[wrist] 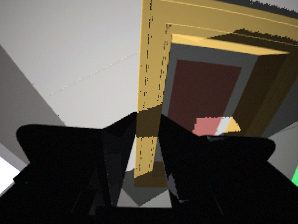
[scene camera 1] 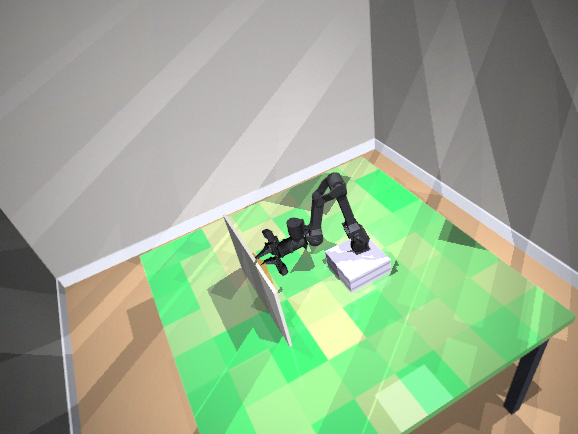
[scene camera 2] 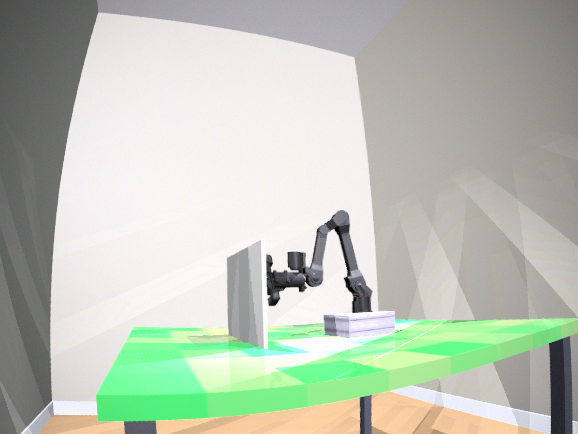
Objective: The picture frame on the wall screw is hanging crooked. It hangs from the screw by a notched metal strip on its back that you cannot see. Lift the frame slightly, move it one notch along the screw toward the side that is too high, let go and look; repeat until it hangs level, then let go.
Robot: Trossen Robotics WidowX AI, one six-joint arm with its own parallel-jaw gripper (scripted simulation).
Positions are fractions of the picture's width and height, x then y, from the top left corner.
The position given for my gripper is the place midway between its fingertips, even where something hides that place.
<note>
I see my gripper (scene camera 1: 0.44, 0.60), a picture frame (wrist: 0.72, 0.34) and a wall panel (scene camera 2: 0.43, 0.71).
My gripper shows as well in the wrist view (wrist: 0.49, 0.52). The wall panel is seen too in the wrist view (wrist: 0.29, 0.30) and in scene camera 1 (scene camera 1: 0.45, 0.66). Scene camera 2 does not show the picture frame, which is hidden by the wall panel.
</note>
